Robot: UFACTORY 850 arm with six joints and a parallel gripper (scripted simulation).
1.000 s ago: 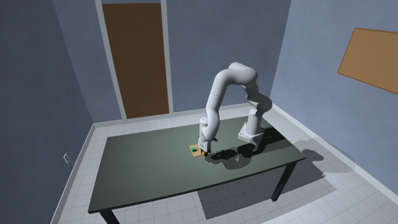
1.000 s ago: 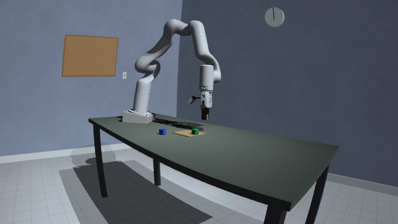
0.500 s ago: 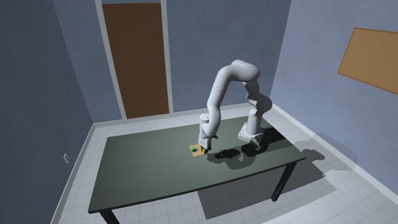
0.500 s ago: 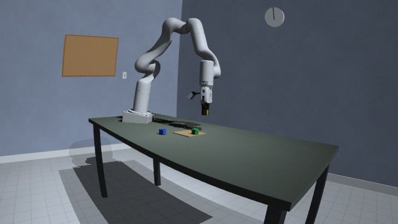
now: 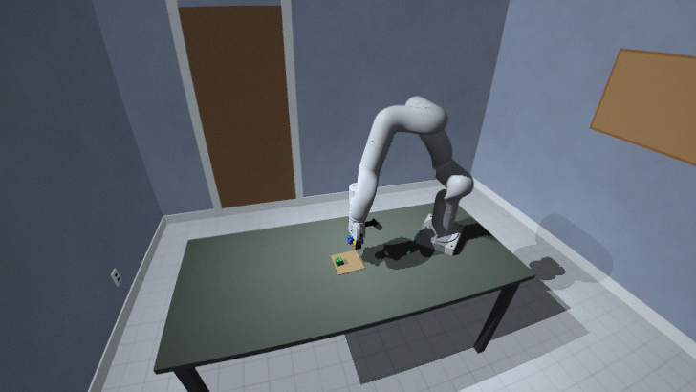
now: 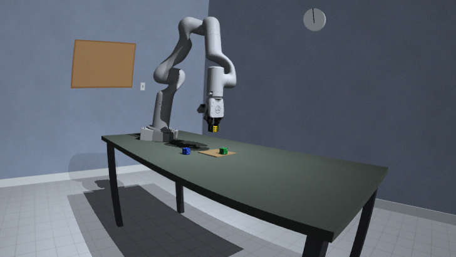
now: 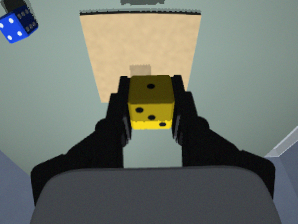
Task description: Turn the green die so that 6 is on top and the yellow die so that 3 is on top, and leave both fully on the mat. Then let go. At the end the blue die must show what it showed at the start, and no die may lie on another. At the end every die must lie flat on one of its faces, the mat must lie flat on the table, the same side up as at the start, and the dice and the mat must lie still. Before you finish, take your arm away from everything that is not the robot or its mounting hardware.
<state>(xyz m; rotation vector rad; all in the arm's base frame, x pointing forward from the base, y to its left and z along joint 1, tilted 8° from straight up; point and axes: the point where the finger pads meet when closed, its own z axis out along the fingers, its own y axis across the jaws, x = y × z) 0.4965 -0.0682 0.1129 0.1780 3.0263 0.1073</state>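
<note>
Now: the tan mat 4 cm ahead of my hand, 2 cm to the right of it and 12 cm below it. From my hand the other things lie so: green die: 9 cm ahead, 2 cm to the right, 11 cm below; then yellow die: 1 cm below; then blue die: 5 cm behind, 15 cm to the right, 11 cm below.
</note>
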